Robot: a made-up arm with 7 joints.
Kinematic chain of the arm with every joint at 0, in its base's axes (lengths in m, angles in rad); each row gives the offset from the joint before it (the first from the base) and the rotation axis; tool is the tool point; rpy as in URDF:
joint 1: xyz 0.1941 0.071 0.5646 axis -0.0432 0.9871 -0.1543
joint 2: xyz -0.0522 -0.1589 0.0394 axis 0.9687 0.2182 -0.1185
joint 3: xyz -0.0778 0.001 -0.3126 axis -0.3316 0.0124 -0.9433
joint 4: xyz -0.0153 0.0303 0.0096 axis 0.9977 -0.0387 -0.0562
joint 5: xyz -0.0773 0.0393 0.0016 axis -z
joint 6: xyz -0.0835 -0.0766 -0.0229 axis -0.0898 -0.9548 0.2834
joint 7: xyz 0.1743 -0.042 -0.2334 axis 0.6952 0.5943 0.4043
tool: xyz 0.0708 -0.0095 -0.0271 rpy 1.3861 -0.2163 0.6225
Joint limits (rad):
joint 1: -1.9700..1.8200
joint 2: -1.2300..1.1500
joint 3: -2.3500..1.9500
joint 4: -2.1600..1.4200
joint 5: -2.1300..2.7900
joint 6: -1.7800..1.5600
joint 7: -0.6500..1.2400
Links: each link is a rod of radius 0.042 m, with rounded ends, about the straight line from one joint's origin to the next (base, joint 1, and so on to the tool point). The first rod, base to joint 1, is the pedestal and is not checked.
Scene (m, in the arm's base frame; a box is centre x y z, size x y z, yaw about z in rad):
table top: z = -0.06
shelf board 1: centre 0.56 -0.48 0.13 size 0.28 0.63 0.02 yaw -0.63
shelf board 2: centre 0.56 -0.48 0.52 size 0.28 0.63 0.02 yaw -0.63
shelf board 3: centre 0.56 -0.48 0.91 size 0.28 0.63 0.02 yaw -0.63
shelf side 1: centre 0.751 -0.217 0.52 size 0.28 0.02 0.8 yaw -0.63
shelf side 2: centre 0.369 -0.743 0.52 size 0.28 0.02 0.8 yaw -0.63
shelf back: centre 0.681 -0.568 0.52 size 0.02 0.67 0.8 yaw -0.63
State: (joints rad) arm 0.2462 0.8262 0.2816 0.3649 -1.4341 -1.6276 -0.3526
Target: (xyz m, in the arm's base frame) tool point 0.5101 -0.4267 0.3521
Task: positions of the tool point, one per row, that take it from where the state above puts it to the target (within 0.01 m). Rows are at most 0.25 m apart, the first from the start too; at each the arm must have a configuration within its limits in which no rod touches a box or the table.
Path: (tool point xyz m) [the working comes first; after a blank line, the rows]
Joints at the target: -0.7508 -0.2248 -0.1050 -0.2660 -1.9203 -1.7800 -0.3686
Straight joint move there: touches shelf board 1, the table top.

1: -0.2079 0.0484 0.0836
2: -0.1299 -0.1564 0.0735
3: -0.0258 -0.3239 0.1363
4: 0.0790 -0.4303 0.2565
5: 0.2324 -0.4424 0.2340
6: 0.3832 -0.4408 0.2677
7: 0.5101 -0.4267 0.3521

